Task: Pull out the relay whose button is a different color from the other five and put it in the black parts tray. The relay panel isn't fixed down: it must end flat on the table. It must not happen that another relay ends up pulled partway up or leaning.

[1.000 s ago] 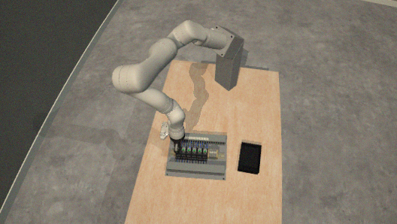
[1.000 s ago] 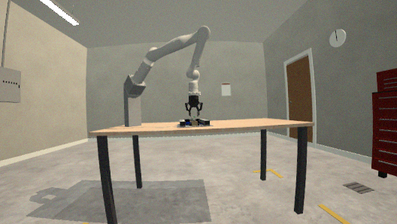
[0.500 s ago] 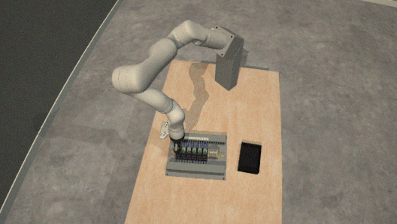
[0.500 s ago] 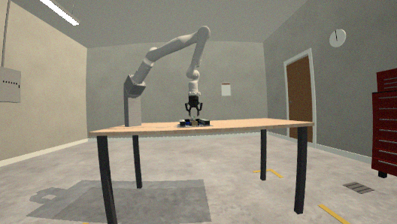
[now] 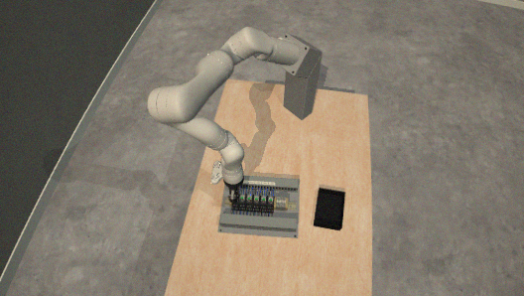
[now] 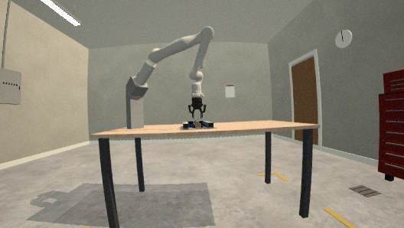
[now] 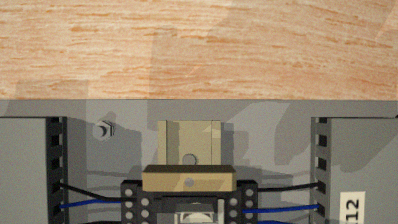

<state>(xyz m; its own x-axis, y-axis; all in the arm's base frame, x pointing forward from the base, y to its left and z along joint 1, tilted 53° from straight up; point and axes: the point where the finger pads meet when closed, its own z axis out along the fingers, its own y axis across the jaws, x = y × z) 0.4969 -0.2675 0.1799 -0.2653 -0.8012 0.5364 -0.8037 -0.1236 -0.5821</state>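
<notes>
My hand is 4 cm above the relay. Also, from my hand: grey relay panel: 3 cm ahead, 9 cm to the left, 7 cm below; then black parts tray: 13 cm ahead, 36 cm to the left, 7 cm below.
</notes>
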